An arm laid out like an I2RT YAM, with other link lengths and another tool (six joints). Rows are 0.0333 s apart.
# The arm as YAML. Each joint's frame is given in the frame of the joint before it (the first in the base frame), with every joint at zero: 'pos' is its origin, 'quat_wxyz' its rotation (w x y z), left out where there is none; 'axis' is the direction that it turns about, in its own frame. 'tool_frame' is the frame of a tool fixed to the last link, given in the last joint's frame.
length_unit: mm
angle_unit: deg
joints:
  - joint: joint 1
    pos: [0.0, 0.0, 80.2]
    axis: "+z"
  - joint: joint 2
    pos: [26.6, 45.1, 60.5]
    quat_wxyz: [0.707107, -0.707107, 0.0, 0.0]
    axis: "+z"
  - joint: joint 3
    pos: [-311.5, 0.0, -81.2]
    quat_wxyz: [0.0, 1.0, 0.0, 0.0]
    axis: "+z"
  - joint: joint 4
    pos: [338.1, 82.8, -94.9]
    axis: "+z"
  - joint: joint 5
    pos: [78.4, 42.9, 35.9]
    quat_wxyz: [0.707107, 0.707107, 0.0, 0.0]
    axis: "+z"
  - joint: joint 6
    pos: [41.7, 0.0, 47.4]
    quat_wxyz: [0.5, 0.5, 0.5, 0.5]
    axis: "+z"
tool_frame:
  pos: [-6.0, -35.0, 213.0]
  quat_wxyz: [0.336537, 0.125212, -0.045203, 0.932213]
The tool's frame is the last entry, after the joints.
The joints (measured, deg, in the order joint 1, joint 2, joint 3, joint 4, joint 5, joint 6), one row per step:
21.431, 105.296, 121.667, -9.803, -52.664, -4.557
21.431, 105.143, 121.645, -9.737, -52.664, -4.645
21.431, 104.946, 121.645, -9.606, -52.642, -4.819
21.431, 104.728, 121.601, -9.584, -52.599, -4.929
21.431, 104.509, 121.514, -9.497, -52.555, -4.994
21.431, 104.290, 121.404, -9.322, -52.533, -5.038
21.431, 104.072, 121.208, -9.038, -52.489, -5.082
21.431, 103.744, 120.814, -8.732, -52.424, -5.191
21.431, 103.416, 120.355, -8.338, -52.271, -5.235
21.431, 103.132, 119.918, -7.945, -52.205, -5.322
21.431, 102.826, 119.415, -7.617, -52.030, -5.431
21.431, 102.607, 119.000, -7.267, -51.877, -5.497
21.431, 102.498, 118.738, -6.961, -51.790, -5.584
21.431, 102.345, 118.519, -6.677, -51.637, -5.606
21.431, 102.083, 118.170, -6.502, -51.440, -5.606
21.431, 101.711, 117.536, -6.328, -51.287, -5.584
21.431, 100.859, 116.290, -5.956, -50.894, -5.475
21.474, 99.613, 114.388, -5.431, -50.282, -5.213
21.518, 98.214, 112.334, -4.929, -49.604, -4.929
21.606, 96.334, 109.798, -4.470, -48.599, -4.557
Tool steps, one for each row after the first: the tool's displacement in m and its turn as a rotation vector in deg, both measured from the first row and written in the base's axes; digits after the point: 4 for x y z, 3 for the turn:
-0.0013, -0.0005, 0.0016, 0.048, -0.268, -0.006
-0.0032, -0.0012, 0.0042, 0.123, -0.739, -0.041
-0.0048, -0.0019, 0.0062, 0.170, -1.025, -0.092
-0.0063, -0.0026, 0.0080, 0.238, -1.290, -0.141
-0.0079, -0.0033, 0.0100, 0.332, -1.595, -0.166
-0.0092, -0.0039, 0.0115, 0.438, -1.920, -0.214
-0.0106, -0.0046, 0.0126, 0.504, -2.244, -0.288
-0.0115, -0.0053, 0.0134, 0.606, -2.524, -0.444
-0.0125, -0.0059, 0.0139, 0.679, -2.827, -0.517
-0.0129, -0.0065, 0.0138, 0.718, -3.044, -0.700
-0.0129, -0.0069, 0.0137, 0.776, -3.242, -0.858
-0.0129, -0.0071, 0.0136, 0.819, -3.463, -0.952
-0.0130, -0.0076, 0.0144, 0.913, -3.678, -1.107
-0.0134, -0.0083, 0.0147, 0.970, -3.749, -1.303
-0.0137, -0.0088, 0.0135, 0.962, -3.638, -1.452
-0.0151, -0.0106, 0.0125, 1.032, -3.492, -1.832
-0.0170, -0.0127, 0.0101, 1.133, -3.088, -2.373
-0.0193, -0.0152, 0.0076, 1.241, -2.641, -2.976
-0.0231, -0.0189, 0.0052, 1.401, -2.054, -3.853

